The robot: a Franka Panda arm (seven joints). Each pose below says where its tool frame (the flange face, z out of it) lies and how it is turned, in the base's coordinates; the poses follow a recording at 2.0 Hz.
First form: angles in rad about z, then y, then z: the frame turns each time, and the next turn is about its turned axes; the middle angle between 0 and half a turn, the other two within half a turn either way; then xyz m.
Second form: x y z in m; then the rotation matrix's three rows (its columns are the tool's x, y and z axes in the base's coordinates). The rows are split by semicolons. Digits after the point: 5 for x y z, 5 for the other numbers.
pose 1, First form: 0.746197 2.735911 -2.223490 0.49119 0.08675 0.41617
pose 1, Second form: 0.49119 0.08675 0.41617; 0.94906 -0.12371 0.28978; -0.20452 -0.94149 0.26791; 0.23968 -0.31353 -0.91883
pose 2, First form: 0.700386 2.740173 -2.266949 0.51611 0.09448 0.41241
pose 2, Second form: 0.51611 0.09448 0.41241; 0.94588 -0.12674 0.29875; -0.20623 -0.94554 0.25183; 0.25056 -0.29981 -0.92051
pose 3, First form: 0.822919 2.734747 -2.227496 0.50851 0.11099 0.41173
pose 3, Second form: 0.50851 0.11099 0.41173; 0.96196 -0.04708 0.26912; -0.12759 -0.94845 0.29011; 0.24159 -0.31341 -0.91837
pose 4, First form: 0.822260 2.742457 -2.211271 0.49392 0.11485 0.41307
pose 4, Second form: 0.49392 0.11485 0.41307; 0.96220 -0.06496 0.26448; -0.14227 -0.94799 0.28474; 0.23223 -0.31160 -0.92140
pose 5, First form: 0.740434 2.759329 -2.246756 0.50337 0.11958 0.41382
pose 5, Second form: 0.50337 0.11958 0.41382; 0.95477 -0.11223 0.27536; -0.18425 -0.95012 0.25164; 0.23338 -0.29100 -0.92782
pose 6, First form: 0.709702 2.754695 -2.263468 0.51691 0.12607 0.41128
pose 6, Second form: 0.51691 0.12607 0.41128; 0.95004 -0.12448 0.28622; -0.19838 -0.94879 0.24586; 0.24095 -0.29036 -0.92608
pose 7, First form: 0.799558 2.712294 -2.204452 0.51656 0.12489 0.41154
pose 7, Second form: 0.51656 0.12489 0.41154; 0.95310 -0.08618 0.29012; -0.17567 -0.93812 0.29846; 0.24645 -0.33543 -0.90926
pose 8, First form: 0.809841 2.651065 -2.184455 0.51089 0.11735 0.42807
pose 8, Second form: 0.51089 0.11735 0.42807; 0.94234 -0.08028 0.32487; -0.19594 -0.91936 0.34115; 0.27128 -0.38514 -0.88208
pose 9, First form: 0.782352 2.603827 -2.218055 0.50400 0.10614 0.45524
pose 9, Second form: 0.50400 0.10614 0.45524; 0.92968 -0.06086 0.36329; -0.20072 -0.91067 0.36109; 0.30887 -0.40862 -0.85886
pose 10, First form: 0.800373 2.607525 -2.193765 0.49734 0.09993 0.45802
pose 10, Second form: 0.49734 0.09993 0.45802; 0.93256 -0.06816 0.35451; -0.20523 -0.90799 0.36529; 0.29700 -0.41342 -0.86074
